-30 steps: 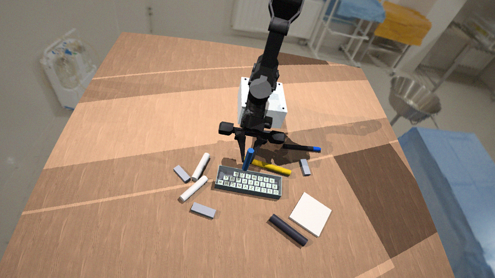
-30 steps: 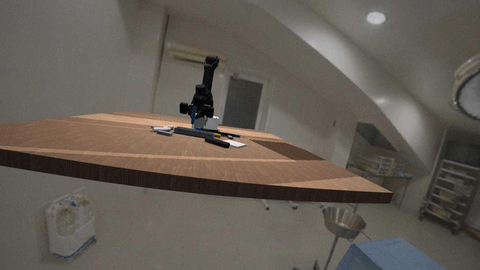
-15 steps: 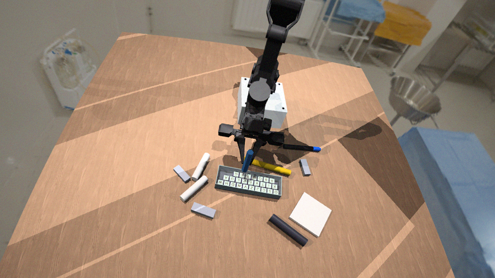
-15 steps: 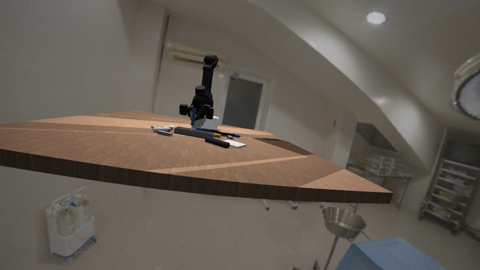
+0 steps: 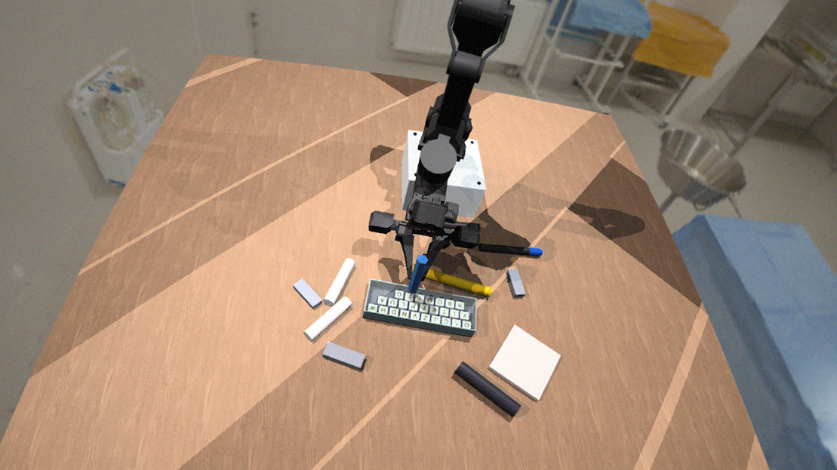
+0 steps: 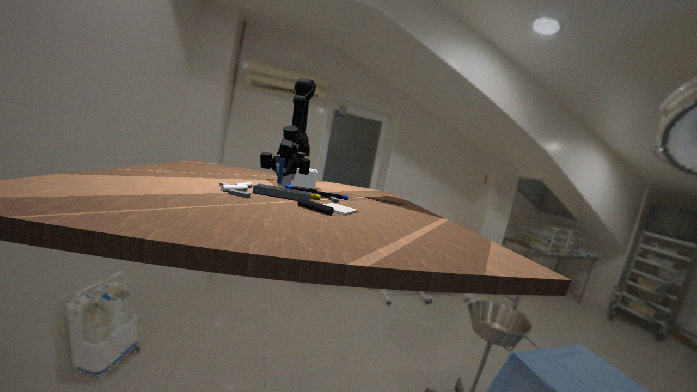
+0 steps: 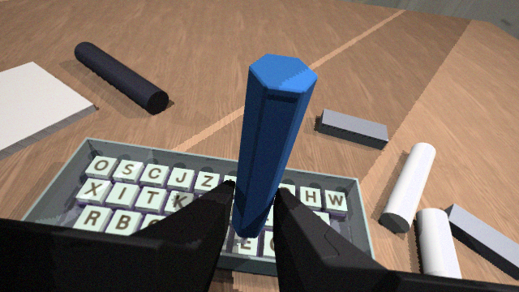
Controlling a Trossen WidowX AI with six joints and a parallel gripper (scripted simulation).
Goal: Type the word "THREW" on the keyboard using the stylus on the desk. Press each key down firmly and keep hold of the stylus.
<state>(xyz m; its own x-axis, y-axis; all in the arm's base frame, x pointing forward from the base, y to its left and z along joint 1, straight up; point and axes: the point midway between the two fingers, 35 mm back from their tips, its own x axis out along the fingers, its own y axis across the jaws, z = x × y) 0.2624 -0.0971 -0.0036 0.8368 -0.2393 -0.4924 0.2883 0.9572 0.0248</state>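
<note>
The yellow pen lies 9 cm to the left of my gripper tip, 6 cm below it and 3 cm behind it. From my gripper tip the other things lie so: blue stylus (2 cm below); grey block (18 cm to the right, 7 cm below, 3 cm behind); dark cylinder (19 cm ahead, 10 cm to the left, 6 cm below).
</note>
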